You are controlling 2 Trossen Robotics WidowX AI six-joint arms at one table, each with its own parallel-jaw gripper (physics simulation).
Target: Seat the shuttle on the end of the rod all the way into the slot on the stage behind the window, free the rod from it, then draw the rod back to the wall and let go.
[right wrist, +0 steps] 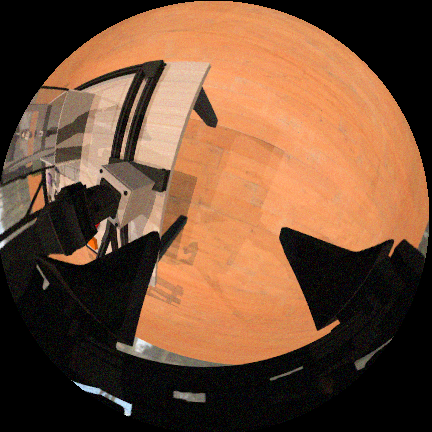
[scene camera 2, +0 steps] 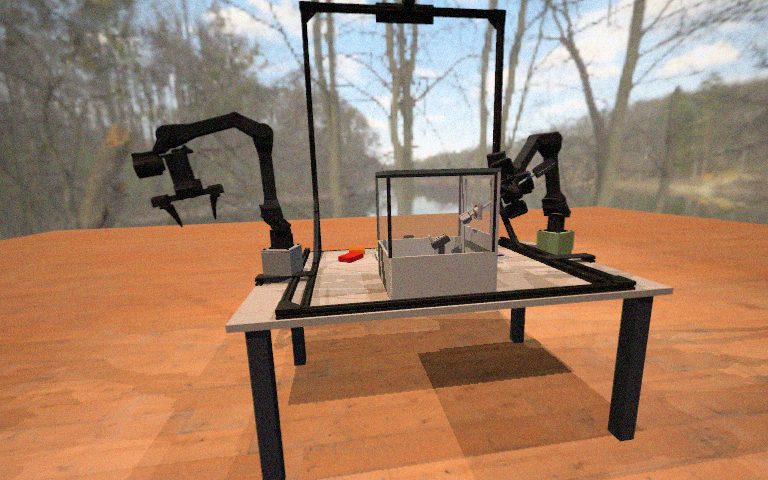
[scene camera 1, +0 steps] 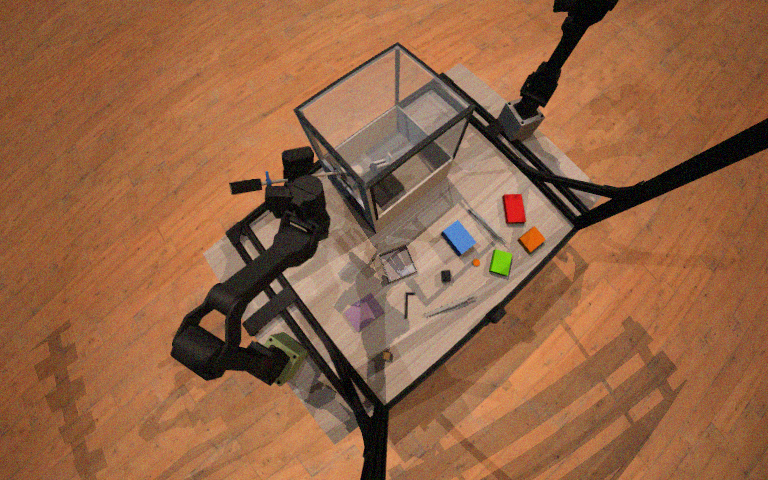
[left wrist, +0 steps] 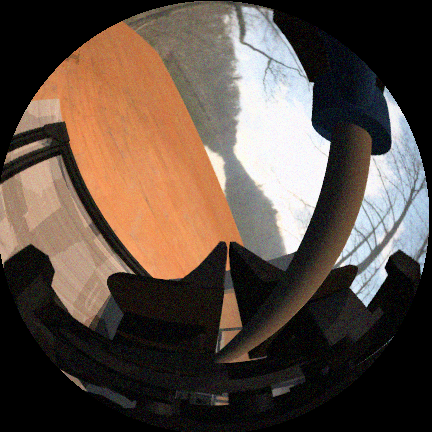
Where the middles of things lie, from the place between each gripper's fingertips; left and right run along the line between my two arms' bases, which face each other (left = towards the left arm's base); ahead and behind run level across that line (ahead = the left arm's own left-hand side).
I see my right gripper 70 cm to the right of the glass-walled box (scene camera 1: 391, 128), 14 cm short of it and 4 cm above it. Round my right hand: rod (left wrist: 344, 112): 93 cm to the left, 18 cm ahead, 7 cm above.
I see the rod 60 mm behind my left hand, 10 mm to the left of it and 10 mm above it. From my left hand the other things lie so: glass-walled box (220 mm to the right, 110 mm behind, 100 mm below).
